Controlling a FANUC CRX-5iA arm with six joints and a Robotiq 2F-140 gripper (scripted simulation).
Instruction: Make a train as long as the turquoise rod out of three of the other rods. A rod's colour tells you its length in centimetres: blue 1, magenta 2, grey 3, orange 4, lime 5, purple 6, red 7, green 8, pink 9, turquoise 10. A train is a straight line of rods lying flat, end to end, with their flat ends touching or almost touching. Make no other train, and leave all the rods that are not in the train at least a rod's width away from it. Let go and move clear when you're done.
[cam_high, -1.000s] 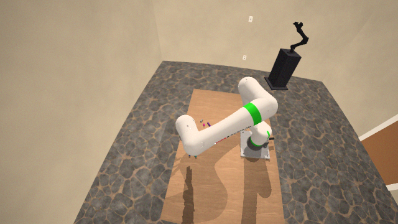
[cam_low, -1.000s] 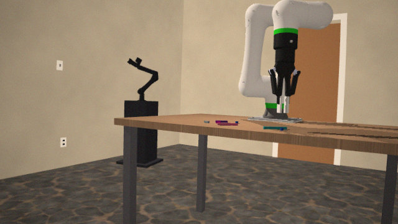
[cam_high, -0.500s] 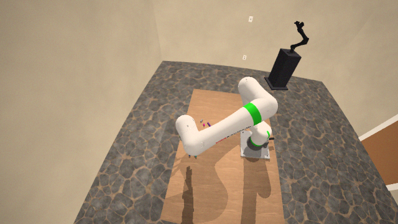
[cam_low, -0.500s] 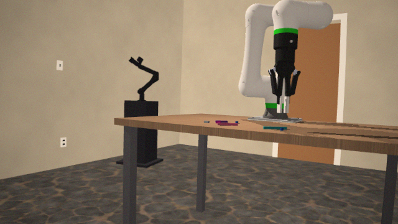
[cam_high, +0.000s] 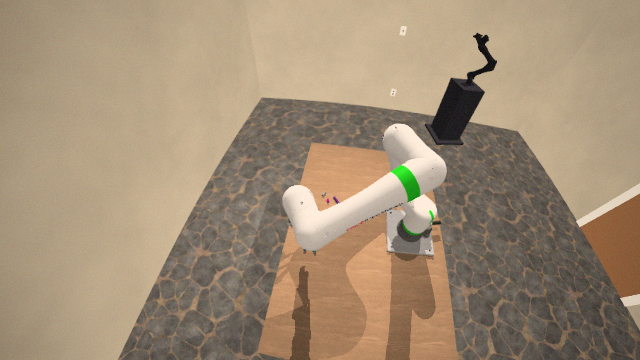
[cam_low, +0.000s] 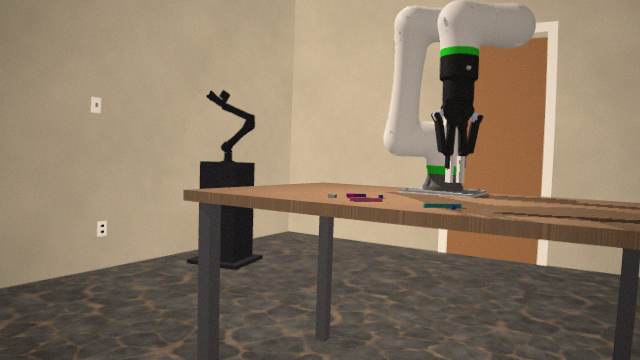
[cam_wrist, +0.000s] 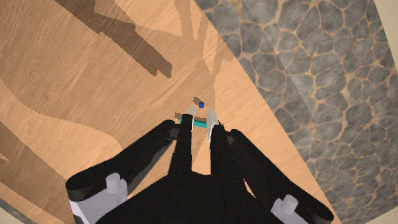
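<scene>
Right now the turquoise rod is 90 mm below my hand, 30 mm to the right of it and 30 mm behind it. The rest, counted from my hand: pink rod: 240 mm to the right, 90 mm below, 70 mm behind; then magenta rod: 300 mm to the right, 140 mm behind, 90 mm below; then purple rod: 300 mm to the right, 190 mm behind, 90 mm below.
</scene>
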